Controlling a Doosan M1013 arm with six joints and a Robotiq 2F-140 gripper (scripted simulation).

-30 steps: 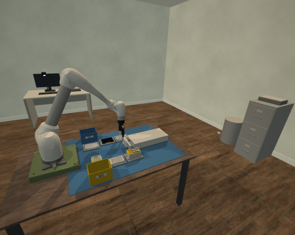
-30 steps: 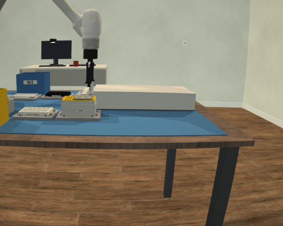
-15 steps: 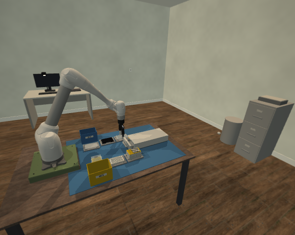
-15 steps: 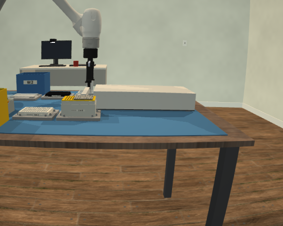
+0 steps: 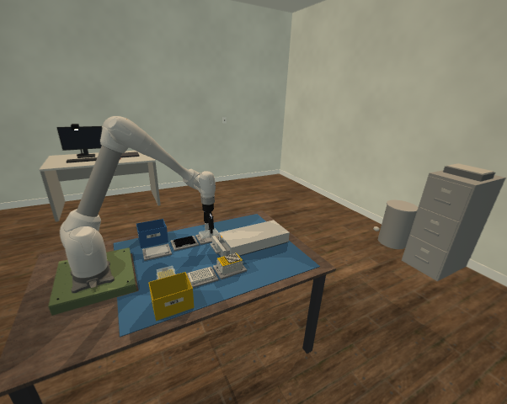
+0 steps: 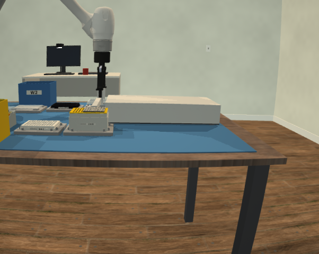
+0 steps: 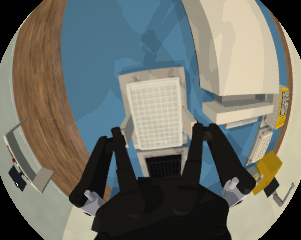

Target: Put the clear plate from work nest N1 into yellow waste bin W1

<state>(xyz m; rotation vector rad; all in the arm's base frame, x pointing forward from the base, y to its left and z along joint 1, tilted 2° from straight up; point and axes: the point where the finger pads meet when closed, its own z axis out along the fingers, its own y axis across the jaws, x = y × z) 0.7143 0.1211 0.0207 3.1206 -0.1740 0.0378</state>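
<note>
Right now the grey nest is 5 cm below my hand. The rest, counted from my hand: clear plate: 2 cm below; then black plate: 17 cm behind, 4 cm below, 2 cm to the left; then blue bin W2: 34 cm behind, 17 cm to the left, 2 cm below.
</note>
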